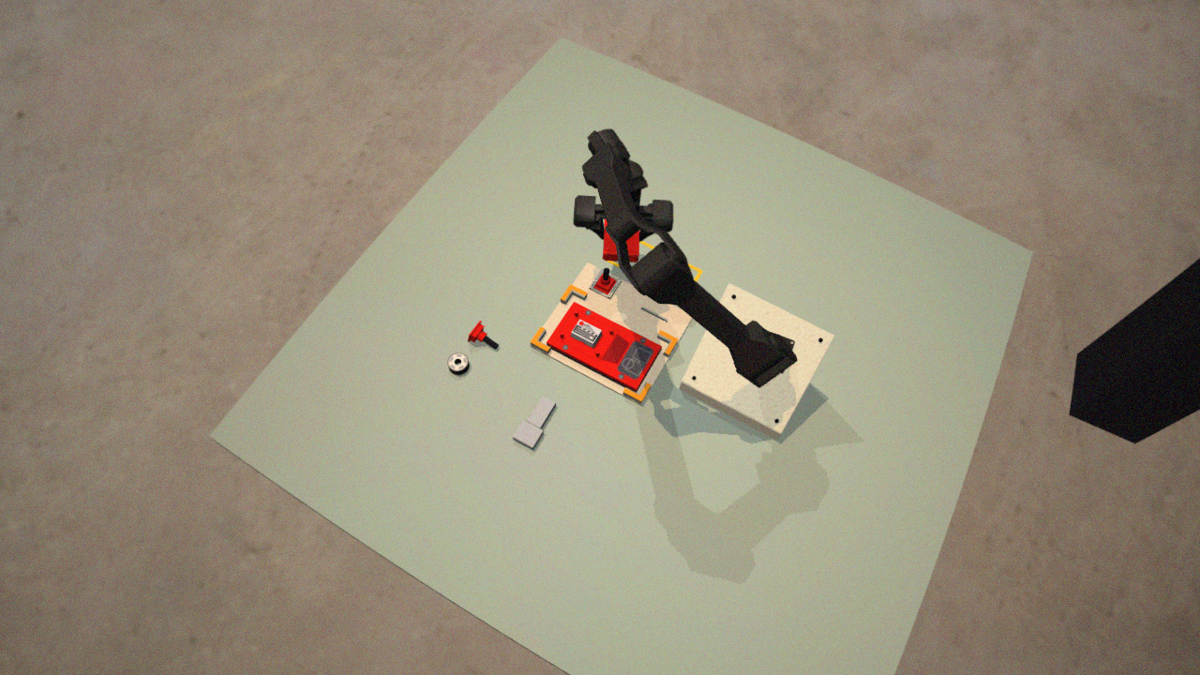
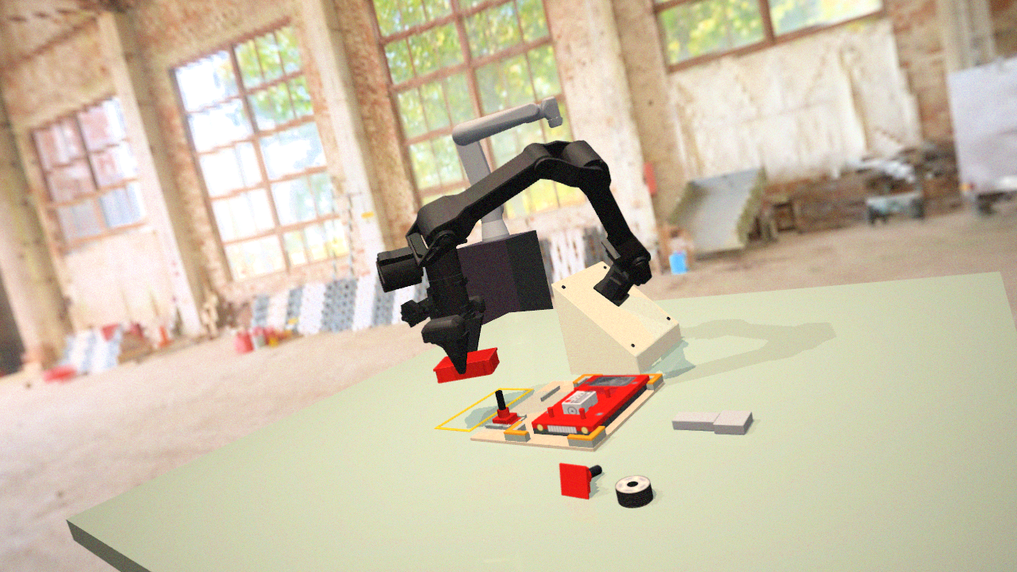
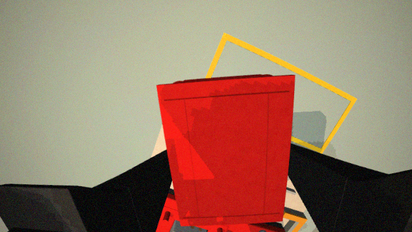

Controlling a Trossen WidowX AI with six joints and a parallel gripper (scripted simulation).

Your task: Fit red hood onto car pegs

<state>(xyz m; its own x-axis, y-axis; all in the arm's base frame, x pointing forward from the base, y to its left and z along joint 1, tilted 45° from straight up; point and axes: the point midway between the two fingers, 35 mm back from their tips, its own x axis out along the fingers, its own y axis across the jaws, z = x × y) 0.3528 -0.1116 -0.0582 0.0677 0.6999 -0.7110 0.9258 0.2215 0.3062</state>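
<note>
The grey engine block is 1 cm behind my gripper tip, 19 cm to the left of it and 8 cm below it. From my gripper tip the other things lie so: wheel: 19 cm ahead, 35 cm to the left, 10 cm below; red hood: 1 cm above; black pin: 1 cm ahead, 5 cm to the left, 7 cm below.
</note>
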